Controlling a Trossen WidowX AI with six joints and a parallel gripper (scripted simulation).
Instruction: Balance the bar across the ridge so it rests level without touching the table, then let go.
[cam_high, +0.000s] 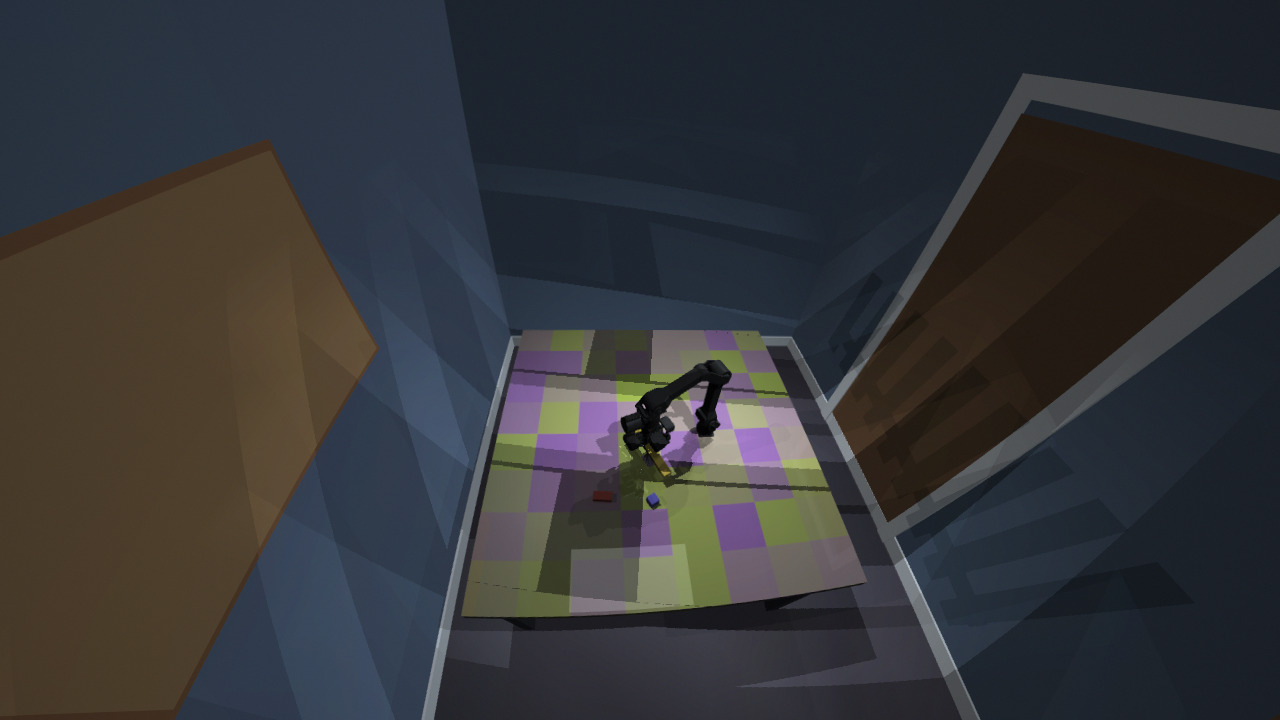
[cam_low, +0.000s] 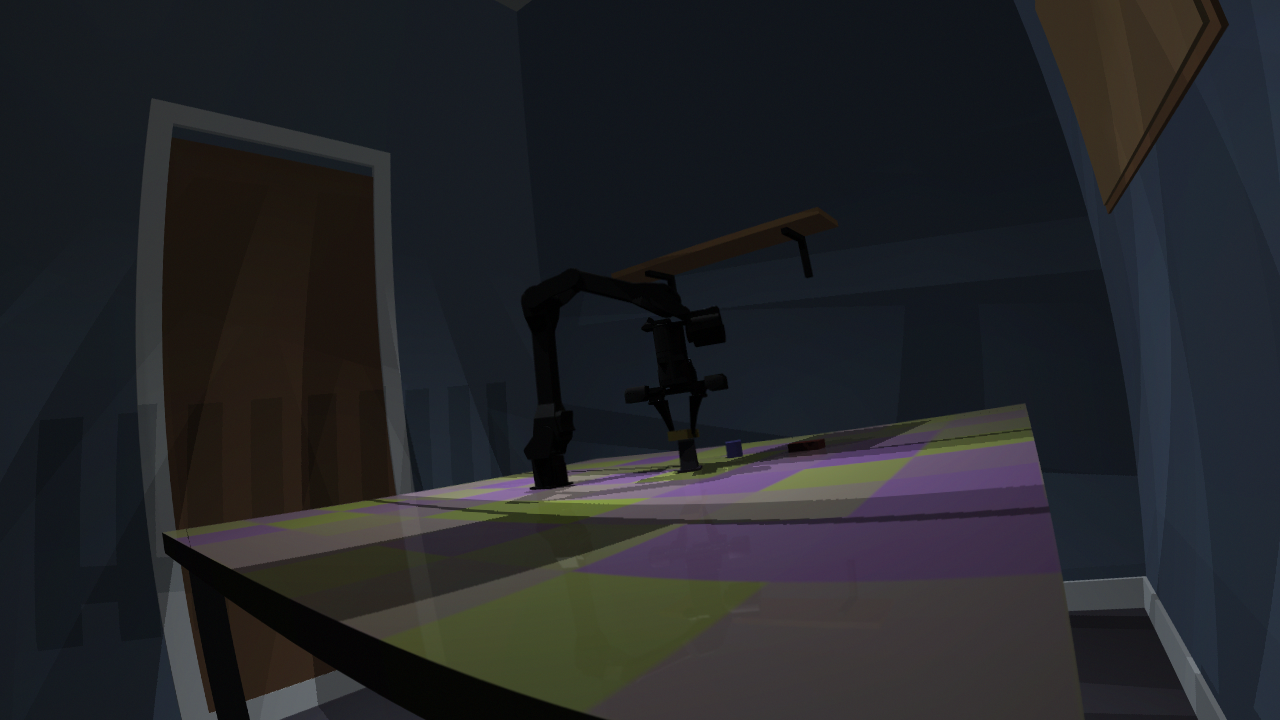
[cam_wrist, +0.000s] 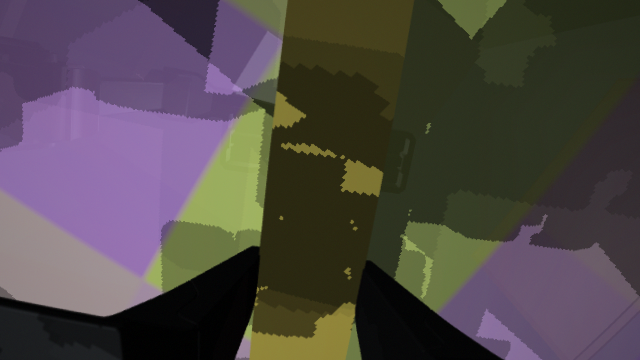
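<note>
Right now my gripper tip is 2 cm to the right of the yellow bar and 1 cm past it. Also, from my gripper tip: blue block 20 cm to the left, 5 cm below, 1 cm behind; red block 17 cm to the left, 17 cm ahead, 6 cm below.
</note>
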